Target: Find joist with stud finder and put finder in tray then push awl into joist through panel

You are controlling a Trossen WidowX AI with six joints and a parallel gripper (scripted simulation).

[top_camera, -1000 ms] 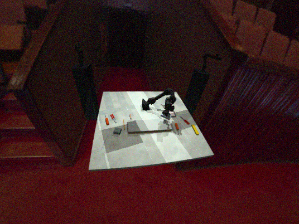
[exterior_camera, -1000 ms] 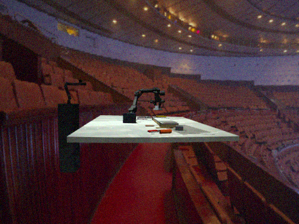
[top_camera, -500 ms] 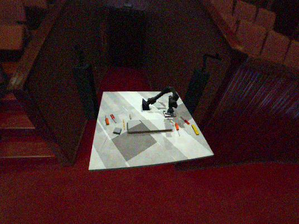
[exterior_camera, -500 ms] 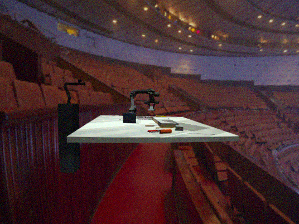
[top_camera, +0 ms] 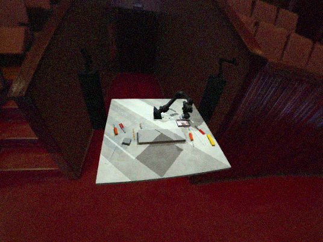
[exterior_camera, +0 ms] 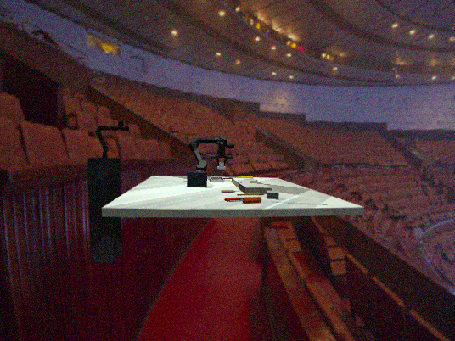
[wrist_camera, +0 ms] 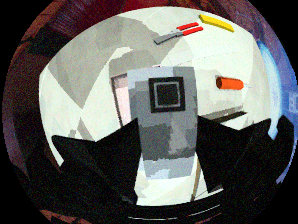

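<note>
Now: the tray 120 mm below my gripper tip and 40 mm behind it. The rest, counted from my gripper tip: thin orange tool (610 mm to the right, 170 mm ahead, 130 mm below); stud finder (20 mm above, 10 mm to the left); yellow tool (290 mm to the left, 250 mm ahead, 130 mm below).
</note>
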